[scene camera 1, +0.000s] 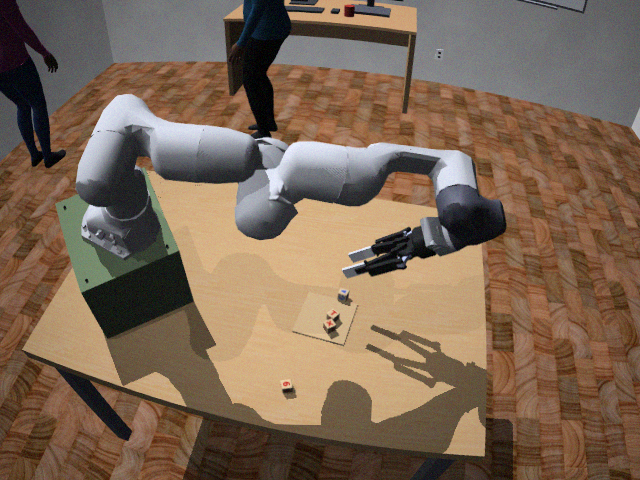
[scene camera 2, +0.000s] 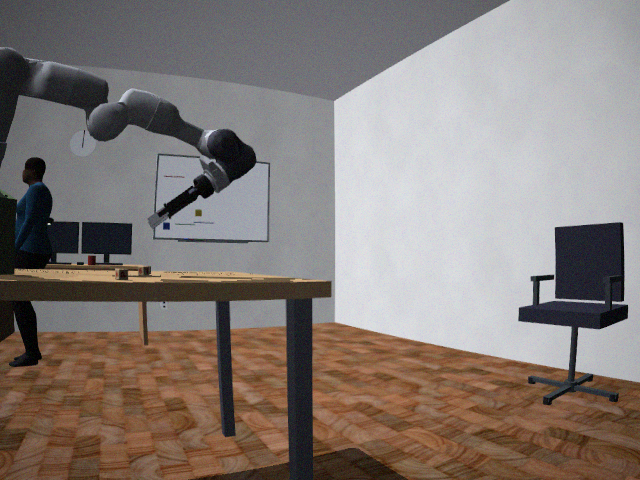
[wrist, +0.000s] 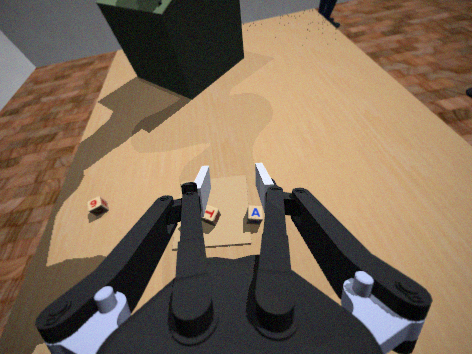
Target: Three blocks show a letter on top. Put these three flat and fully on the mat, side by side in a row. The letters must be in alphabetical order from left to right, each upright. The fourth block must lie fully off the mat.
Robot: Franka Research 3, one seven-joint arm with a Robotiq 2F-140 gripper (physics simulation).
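Note:
The mat (scene camera 1: 307,320) (wrist: 232,235) lies on the table. The T block (scene camera 1: 332,314) (wrist: 210,214) and the X block (scene camera 1: 329,324) stand on it, close together and both turned; X is hidden in the wrist view. The blue A block (scene camera 1: 343,295) (wrist: 255,214) is at the mat's edge, mostly or wholly beyond it. The block with a red 6 or 9 (scene camera 1: 286,384) (wrist: 97,205) lies well off the mat. My gripper (scene camera 1: 347,264) (scene camera 2: 154,220) (wrist: 232,175) is partly open, with no block between its fingers. It hangs tilted, high above the table near the A side.
The green pedestal (scene camera 1: 139,299) (wrist: 185,45) carries the arm at one end of the table (scene camera 1: 248,372) (scene camera 2: 248,290) (wrist: 325,125). One person (scene camera 1: 261,51) stands by the back desk (scene camera 1: 320,25), another person (scene camera 1: 20,77) at the left. A chair (scene camera 2: 589,263) stands apart.

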